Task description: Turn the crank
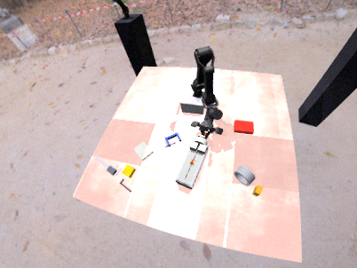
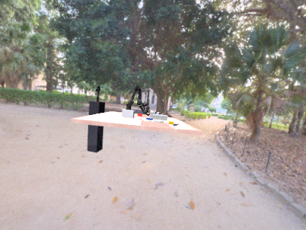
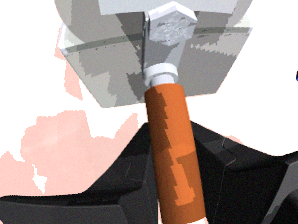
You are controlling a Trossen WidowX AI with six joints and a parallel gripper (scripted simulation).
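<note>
Right now my gripper tip is 20 mm past the crank handle and 30 mm below it. From my gripper tip the other things lie so: white tile 180 mm ahead, 340 mm to the right, 20 mm below; red pointer 160 mm ahead, 10 mm to the right, 50 mm above; red block 190 mm behind, 210 mm to the left, 20 mm below.
</note>
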